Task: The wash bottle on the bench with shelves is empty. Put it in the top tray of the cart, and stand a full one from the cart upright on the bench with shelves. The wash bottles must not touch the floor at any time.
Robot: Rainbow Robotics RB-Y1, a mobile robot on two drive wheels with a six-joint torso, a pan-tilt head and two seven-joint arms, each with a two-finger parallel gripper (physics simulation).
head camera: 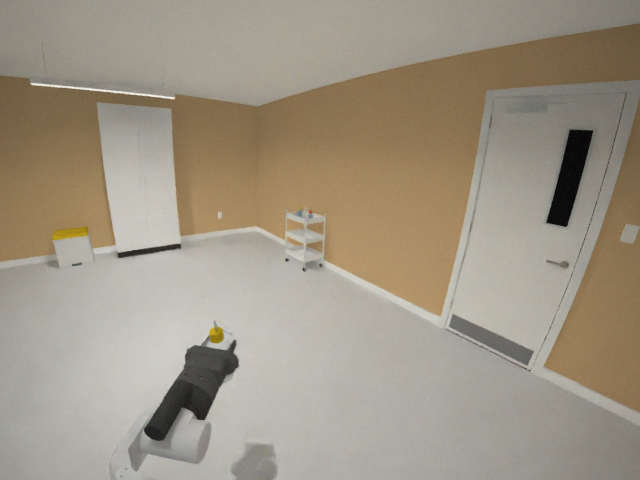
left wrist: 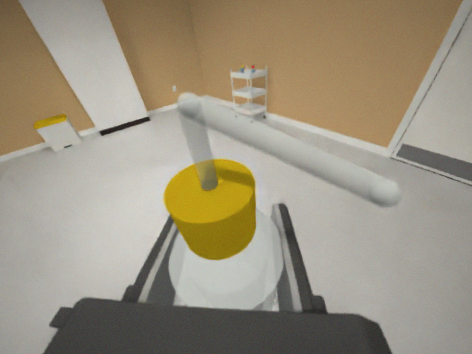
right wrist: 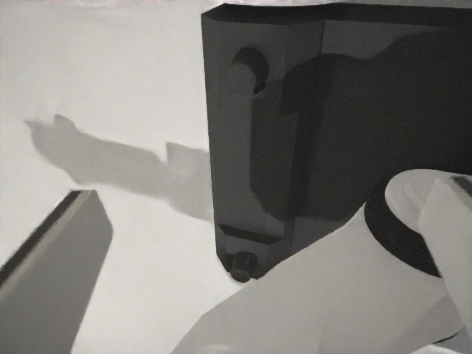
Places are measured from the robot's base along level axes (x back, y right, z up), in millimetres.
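Pixels of known places: left gripper, fingertip midpoint: (head camera: 222, 340); right gripper, fingertip midpoint: (right wrist: 259, 206).
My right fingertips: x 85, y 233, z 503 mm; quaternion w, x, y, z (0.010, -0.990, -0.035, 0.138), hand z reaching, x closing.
Observation:
Behind a point stands the place of what it marks.
My left gripper (head camera: 220, 342) @(x -393, y -182, z 992 mm) (left wrist: 230, 211) @(x -393, y -182, z 992 mm) is shut on a wash bottle (head camera: 216, 334) @(x -349, y -179, z 1045 mm) (left wrist: 215, 235) @(x -346, y -182, z 1038 mm) with a yellow cap, a bent clear nozzle and a clear, colourless body, held upright above the floor. The white three-tier cart (head camera: 317, 219) @(x -3106, y 249, z 706 mm) (left wrist: 258, 74) @(x -3089, y 226, z 695 mm) stands far off by the right-hand wall. Its top tray holds a yellow-capped bottle (head camera: 299, 212) @(x -3351, y 8, z 741 mm) (left wrist: 242, 69) @(x -3351, y 12, z 750 mm) and a red-capped bottle (head camera: 310, 214) @(x -3100, y 153, z 771 mm) (left wrist: 253, 69) @(x -3097, y 155, z 764 mm), both bluish and small in view. The bench with shelves does not show. My right gripper (right wrist: 259, 206) @(x 85, y 233, z 503 mm) is open, its fingers at both sides of the right wrist view.
A tall white cabinet (head camera: 140, 180) @(x -3409, y -2288, z 1121 mm) (left wrist: 90, 60) @(x -3375, y -2284, z 1123 mm) and a white bin with a yellow lid (head camera: 73, 249) @(x -2877, y -3091, z 234 mm) (left wrist: 58, 134) @(x -2872, y -3095, z 236 mm) stand at the far wall. A white door (head camera: 522, 206) @(x -1434, y 1645, z 1265 mm) (left wrist: 445, 100) @(x -1601, y 1524, z 616 mm) is in the right-hand wall. Grey floor (head camera: 320, 351) @(x -1455, y 211, z 1 mm) lies between my left gripper and the cart.

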